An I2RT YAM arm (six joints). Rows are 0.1 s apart.
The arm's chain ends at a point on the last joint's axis. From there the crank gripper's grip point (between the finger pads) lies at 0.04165 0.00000 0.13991 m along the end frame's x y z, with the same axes.
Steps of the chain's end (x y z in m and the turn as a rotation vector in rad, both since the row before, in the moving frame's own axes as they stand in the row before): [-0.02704 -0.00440 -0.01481 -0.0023 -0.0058 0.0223]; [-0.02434 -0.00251 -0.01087 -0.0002 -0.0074 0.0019]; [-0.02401 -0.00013 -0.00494 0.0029 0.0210 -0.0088]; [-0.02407 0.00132 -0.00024 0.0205 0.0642 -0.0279]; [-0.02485 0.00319 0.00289 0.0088 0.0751 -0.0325]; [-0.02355 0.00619 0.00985 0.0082 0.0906 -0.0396]
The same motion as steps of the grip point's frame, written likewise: [-0.02787 -0.00316 -0.01457 -0.0023 -0.0058 0.0223]; [-0.02538 -0.00240 -0.01057 -0.0002 -0.0074 0.0019]; [-0.02108 -0.00091 -0.00585 0.0029 0.0210 -0.0088]; [-0.01524 -0.00280 -0.00324 0.0205 0.0642 -0.0279]; [-0.01451 0.00045 -0.00064 0.0088 0.0751 -0.0325]; [-0.01112 0.00316 0.00550 0.0082 0.0906 -0.0396]
